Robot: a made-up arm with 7 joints. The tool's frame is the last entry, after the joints. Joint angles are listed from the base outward. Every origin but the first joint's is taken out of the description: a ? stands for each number. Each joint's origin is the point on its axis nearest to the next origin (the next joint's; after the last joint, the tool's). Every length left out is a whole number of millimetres.
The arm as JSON. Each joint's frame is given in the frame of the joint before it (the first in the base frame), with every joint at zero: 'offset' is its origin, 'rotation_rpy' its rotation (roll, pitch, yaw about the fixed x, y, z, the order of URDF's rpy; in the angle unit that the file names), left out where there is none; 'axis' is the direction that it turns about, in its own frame. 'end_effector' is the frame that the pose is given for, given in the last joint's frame.
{
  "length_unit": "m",
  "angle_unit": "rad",
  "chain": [
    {
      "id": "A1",
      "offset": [
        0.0,
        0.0,
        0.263
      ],
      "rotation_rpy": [
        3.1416,
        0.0,
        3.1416
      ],
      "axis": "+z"
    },
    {
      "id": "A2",
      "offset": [
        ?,
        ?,
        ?
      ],
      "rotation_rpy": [
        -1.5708,
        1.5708,
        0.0
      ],
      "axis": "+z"
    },
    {
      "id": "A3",
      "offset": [
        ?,
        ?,
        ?
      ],
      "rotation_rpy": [
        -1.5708,
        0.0,
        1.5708
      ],
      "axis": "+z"
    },
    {
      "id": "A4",
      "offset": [
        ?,
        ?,
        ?
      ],
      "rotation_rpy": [
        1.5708,
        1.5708,
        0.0
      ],
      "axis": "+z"
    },
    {
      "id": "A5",
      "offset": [
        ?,
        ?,
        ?
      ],
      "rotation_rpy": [
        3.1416,
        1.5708,
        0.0
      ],
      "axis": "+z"
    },
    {
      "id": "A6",
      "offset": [
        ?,
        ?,
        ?
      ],
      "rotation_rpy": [
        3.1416,
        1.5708,
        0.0
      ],
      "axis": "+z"
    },
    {
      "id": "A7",
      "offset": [
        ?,
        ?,
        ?
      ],
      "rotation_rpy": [
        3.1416,
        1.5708,
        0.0
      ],
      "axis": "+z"
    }
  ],
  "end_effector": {
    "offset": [
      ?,
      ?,
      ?
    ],
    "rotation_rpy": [
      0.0,
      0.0,
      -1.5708
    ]
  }
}
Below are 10 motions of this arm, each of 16 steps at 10 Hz.
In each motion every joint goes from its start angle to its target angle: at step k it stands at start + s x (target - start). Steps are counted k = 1, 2, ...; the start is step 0. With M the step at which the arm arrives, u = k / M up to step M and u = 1 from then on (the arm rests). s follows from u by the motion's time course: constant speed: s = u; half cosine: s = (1 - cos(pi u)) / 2; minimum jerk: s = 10 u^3 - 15 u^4 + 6 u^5.
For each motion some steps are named. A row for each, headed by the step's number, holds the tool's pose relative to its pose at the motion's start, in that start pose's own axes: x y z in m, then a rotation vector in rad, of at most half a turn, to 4 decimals.
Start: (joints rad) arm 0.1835 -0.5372 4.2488 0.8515 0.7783 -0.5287 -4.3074
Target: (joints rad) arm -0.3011 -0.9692 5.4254 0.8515 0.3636 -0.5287 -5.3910
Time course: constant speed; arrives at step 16
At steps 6, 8, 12, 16:
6: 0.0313 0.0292 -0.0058 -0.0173 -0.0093 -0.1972
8: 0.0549 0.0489 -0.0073 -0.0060 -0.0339 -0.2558
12: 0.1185 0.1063 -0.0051 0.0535 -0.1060 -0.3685
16: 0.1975 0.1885 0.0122 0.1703 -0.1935 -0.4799

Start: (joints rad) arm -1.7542 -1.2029 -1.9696 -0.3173 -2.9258 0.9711 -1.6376
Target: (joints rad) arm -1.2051 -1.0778 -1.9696 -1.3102 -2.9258 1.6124 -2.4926
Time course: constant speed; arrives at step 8
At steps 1, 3, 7, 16:
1: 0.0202 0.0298 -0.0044 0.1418 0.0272 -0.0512
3: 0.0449 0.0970 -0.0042 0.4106 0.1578 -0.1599
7: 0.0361 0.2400 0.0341 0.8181 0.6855 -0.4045
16: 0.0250 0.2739 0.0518 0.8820 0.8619 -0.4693

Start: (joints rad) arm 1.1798 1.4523 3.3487 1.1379 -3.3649 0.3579 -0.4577
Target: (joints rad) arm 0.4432 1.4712 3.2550 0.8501 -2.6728 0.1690 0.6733
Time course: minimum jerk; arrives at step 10
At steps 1, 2, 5, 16:
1: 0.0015 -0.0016 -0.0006 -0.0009 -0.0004 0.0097
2: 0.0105 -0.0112 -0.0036 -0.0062 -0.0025 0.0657
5: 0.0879 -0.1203 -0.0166 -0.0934 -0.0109 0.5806
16: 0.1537 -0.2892 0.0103 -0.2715 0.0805 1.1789

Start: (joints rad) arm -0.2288 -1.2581 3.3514 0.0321 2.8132 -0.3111 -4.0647
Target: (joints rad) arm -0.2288 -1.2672 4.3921 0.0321 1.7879 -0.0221 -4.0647
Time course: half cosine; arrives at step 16
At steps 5, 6, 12, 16:
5: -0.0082 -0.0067 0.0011 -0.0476 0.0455 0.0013
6: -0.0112 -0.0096 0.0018 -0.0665 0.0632 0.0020
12: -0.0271 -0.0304 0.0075 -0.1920 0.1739 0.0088
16: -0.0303 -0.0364 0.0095 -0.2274 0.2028 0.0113

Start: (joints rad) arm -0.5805 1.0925 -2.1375 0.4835 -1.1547 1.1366 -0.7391
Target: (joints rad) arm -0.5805 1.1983 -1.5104 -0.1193 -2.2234 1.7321 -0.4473
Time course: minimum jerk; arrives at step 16
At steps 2, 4, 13, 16:
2: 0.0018 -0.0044 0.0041 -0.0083 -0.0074 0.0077
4: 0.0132 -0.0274 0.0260 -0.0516 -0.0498 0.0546
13: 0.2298 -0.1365 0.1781 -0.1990 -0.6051 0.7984
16: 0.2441 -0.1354 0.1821 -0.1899 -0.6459 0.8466

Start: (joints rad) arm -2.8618 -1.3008 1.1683 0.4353 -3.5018 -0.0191 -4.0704
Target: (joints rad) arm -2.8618 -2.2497 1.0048 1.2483 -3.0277 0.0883 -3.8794
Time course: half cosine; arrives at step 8
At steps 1, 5, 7, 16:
1: -0.0208 0.0115 0.0025 0.0206 0.0236 0.0047
5: -0.2551 0.2115 0.1337 0.3462 0.2470 -0.0083
7: -0.2806 0.2763 0.2063 0.4284 0.2531 -0.0515
16: -0.2813 0.2838 0.2162 0.4360 0.2510 -0.0584

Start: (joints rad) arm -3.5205 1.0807 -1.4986 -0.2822 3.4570 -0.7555 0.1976
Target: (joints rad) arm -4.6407 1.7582 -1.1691 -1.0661 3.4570 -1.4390 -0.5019
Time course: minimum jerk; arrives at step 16
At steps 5, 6, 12, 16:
5: -0.1136 -0.0296 -0.0407 -0.0370 0.2137 -0.1775
6: -0.1768 -0.0376 -0.0541 -0.0658 0.3281 -0.2574
12: -0.5517 0.0104 -0.0018 -0.3791 1.0296 -0.5086
16: -0.5992 0.0301 0.0265 -0.4441 1.1289 -0.5024

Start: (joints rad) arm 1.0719 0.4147 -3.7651 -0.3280 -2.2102 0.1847 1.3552
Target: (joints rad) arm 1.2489 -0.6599 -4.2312 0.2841 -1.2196 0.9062 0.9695
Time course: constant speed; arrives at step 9
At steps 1, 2, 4, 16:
1: 0.0379 0.1074 0.0362 0.0993 -0.0974 0.0299
2: 0.0724 0.2080 0.0902 0.1984 -0.2052 0.0441
4: 0.1281 0.3766 0.2447 0.3979 -0.4380 0.0152
16: 0.1832 0.5218 0.7609 0.8834 -0.9396 -0.4372

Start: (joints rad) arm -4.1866 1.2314 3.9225 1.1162 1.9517 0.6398 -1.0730
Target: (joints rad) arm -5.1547 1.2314 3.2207 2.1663 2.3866 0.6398 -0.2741
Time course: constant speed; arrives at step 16
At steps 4, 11, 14, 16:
4: 0.0985 -0.1992 0.0794 -0.4612 -0.0707 0.2544
11: 0.1290 -0.3581 0.3892 -1.2233 0.2844 0.4889
14: 0.1003 -0.3322 0.5234 -1.4402 0.6019 0.4714
16: 0.0770 -0.2878 0.5979 -1.5196 0.8500 0.4162

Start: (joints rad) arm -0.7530 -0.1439 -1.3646 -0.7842 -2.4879 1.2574 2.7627
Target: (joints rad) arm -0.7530 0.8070 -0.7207 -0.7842 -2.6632 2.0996 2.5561
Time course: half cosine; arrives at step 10
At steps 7, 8, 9, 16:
7: -0.1020 0.0780 0.2722 -0.7427 -0.0506 -0.2407
8: -0.1312 0.0931 0.3124 -0.8136 -0.0844 -0.3207
9: -0.1525 0.1032 0.3373 -0.8523 -0.1081 -0.3764
16: -0.1603 0.1068 0.3457 -0.8644 -0.1167 -0.3963

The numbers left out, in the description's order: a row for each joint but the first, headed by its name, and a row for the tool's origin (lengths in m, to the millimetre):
A2: 0.0 -0.008 0.0
A3: 0.271 0.0 0.0
A4: 0.0 0.013 0.0
A5: 0.402 0.0 0.0
A6: 0.0 0.0 0.0
A7: 0.12 0.0 0.0
tool: 0.0 0.0 0.0

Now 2 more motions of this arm.
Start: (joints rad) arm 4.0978 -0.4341 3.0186 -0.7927 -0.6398 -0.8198 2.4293
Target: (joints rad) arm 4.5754 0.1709 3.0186 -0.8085 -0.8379 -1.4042 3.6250
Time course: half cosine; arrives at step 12
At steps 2, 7, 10, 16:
2: -0.0041 0.0266 -0.0178 0.0673 -0.0283 0.0603
7: -0.0563 0.2707 -0.0837 0.4665 -0.4108 0.4420
10: -0.0886 0.3998 -0.0599 0.5220 -0.6674 0.5493
16: -0.0953 0.4267 -0.0497 0.5170 -0.7216 0.5648

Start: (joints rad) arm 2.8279 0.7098 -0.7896 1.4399 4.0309 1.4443 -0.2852
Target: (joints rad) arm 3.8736 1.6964 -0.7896 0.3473 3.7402 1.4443 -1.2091
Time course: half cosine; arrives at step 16
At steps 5, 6, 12, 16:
5: 0.0624 -0.1787 0.1037 -0.3140 -0.0933 0.0609
6: 0.1020 -0.2357 0.1595 -0.4233 -0.1472 0.0974
12: 0.4675 -0.2944 0.6035 -0.8714 -0.6057 0.4952
16: 0.5633 -0.2096 0.7123 -0.9120 -0.7288 0.6454

